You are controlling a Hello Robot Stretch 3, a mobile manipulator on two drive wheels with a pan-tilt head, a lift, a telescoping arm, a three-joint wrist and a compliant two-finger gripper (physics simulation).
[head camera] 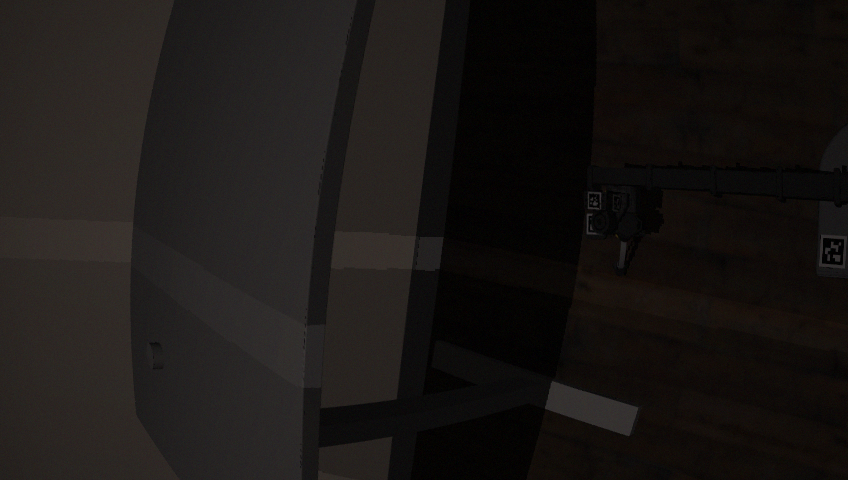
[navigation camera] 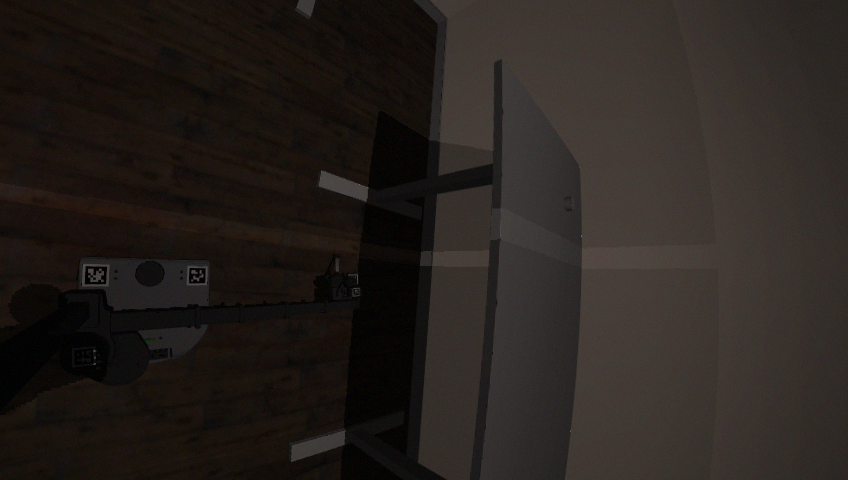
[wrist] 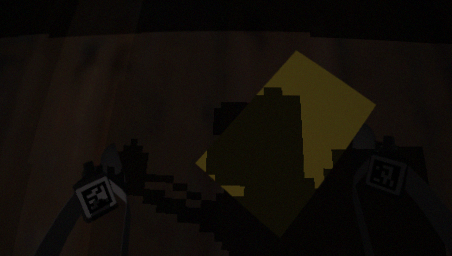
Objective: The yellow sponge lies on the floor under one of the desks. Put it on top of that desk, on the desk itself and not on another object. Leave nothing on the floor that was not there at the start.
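Frame: origin at the robot's base, x back, y right, z up, level; centimetres.
Seen in the pictures: gripper, fingertip midpoint: [wrist: 236, 152]; robot's base at its link origin: [navigation camera: 150, 272].
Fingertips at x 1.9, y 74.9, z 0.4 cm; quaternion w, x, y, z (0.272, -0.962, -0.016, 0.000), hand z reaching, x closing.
Pixels of each thing's middle, then the offset from my fingertips to it. "spot": a spot on its surface instead. Level surfaces: height alone.
- yellow sponge at the middle of its body: [wrist: 283, 141] dx +3.3, dy +0.2, dz +1.9 cm
- grey desk at its surface level: dz +94.6 cm
- small round grey thing at the middle of its body: [head camera: 155, 356] [navigation camera: 569, 203] dx -29.2, dy +34.1, dz +95.8 cm
- white foot at a spot on its surface: [navigation camera: 305, 6] spot: dx -131.4, dy -30.3, dz +2.1 cm
The yellow sponge [wrist: 325, 100] lies on the dark wooden floor in the wrist view, turned like a diamond and partly in the gripper's shadow. My gripper [wrist: 236, 152] [head camera: 621, 252] [navigation camera: 336, 265] is open. Its fingers stand wide apart low over the floor; the sponge shows between and beyond them, right of centre, its right side close to the right fingertip. In the head view the gripper hides nearly all of the sponge, and in the navigation view the sponge does not show. The grey desk [head camera: 238, 148] [navigation camera: 532, 309] stands beyond the gripper, against the wall.
A small round grey thing [head camera: 155, 355] [navigation camera: 568, 204] is on the desk top. White desk feet [head camera: 592, 408] [navigation camera: 343, 185] [navigation camera: 318, 445] reach out on the floor. Another white foot [navigation camera: 305, 6] shows farther off. My base [navigation camera: 133, 291] stands on the floor at the left of the navigation view.
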